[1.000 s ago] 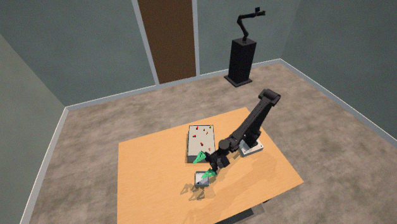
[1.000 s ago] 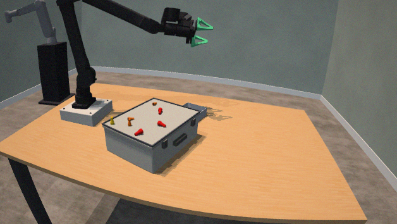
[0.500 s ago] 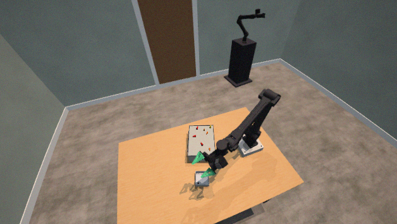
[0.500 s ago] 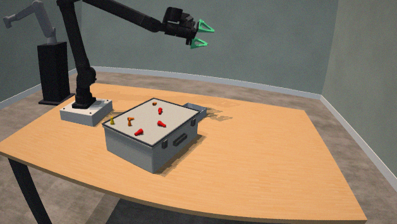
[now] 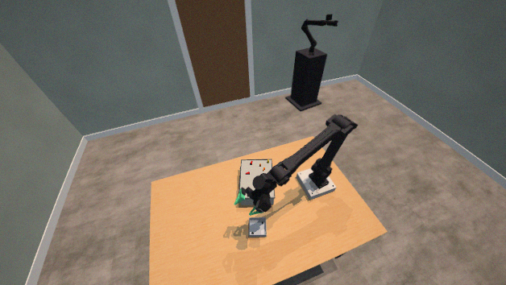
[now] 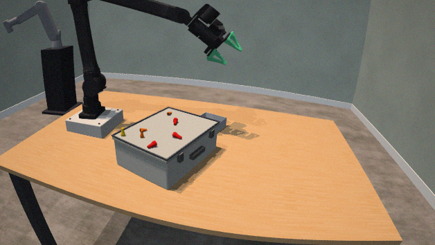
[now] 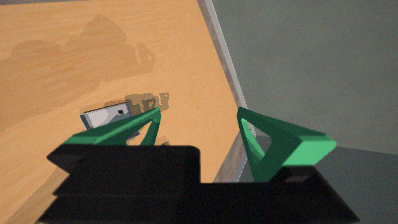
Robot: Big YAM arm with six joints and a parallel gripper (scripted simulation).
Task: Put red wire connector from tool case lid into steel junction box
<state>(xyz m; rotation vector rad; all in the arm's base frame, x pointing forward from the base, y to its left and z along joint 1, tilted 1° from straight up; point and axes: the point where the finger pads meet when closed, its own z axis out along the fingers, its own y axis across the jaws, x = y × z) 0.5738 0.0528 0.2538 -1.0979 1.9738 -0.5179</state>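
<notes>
Now: hand 20 cm to the left of the red wire connector, 20 cm above it and 17 cm past it. From my hand the other things lie so: grey tool case: 24 cm to the right, 23 cm below, 19 cm behind.
</notes>
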